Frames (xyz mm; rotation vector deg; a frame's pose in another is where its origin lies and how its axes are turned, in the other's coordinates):
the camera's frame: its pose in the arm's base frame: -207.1 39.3 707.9 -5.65 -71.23 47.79
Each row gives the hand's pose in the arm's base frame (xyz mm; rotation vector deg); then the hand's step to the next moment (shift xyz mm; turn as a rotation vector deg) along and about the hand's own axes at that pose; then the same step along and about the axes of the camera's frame.
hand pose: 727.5 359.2 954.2 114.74 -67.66 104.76
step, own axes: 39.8 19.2 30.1 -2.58 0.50 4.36
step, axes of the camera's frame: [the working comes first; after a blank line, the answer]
step, axes of the arm's base frame: 7.4 -48.1 22.1 3.17 -1.92 -3.49

-11.0 -48.7 19.0 -3.69 -1.23 -3.28
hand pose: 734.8 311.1 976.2 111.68 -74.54 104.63
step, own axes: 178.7 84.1 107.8 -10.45 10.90 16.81
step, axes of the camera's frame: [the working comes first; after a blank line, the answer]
step, axes of the arm's base frame: -1.8 -203.8 95.4 6.22 -12.58 -17.71

-47.8 -190.6 109.6 -21.19 -3.30 -7.13
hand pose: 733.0 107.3 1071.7 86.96 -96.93 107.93
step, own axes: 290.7 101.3 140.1 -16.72 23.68 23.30
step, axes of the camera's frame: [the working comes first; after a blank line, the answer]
step, axes of the arm's base frame: -128.5 -283.5 132.3 3.62 -19.23 -31.63

-76.2 -201.5 260.8 -36.44 0.16 -7.45
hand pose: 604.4 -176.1 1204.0 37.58 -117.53 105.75
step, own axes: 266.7 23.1 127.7 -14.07 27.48 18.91
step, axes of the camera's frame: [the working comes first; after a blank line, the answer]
step, axes of the arm's base frame: -228.8 -159.7 100.6 -0.96 -14.98 -32.94

-33.9 -47.6 290.8 -35.25 6.13 -5.53
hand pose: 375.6 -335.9 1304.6 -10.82 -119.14 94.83
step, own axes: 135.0 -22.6 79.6 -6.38 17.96 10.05
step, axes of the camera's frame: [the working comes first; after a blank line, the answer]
step, axes of the arm's base frame: -149.7 -23.6 45.9 -2.08 -6.66 -20.39

11.0 36.1 153.8 -20.34 6.40 -3.09
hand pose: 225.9 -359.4 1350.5 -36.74 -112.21 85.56
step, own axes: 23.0 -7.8 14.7 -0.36 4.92 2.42
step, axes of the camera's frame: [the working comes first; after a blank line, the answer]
step, axes of the arm's base frame: -26.9 3.7 8.4 -1.32 -0.65 -5.29

6.9 12.0 24.8 -4.69 2.82 -0.52
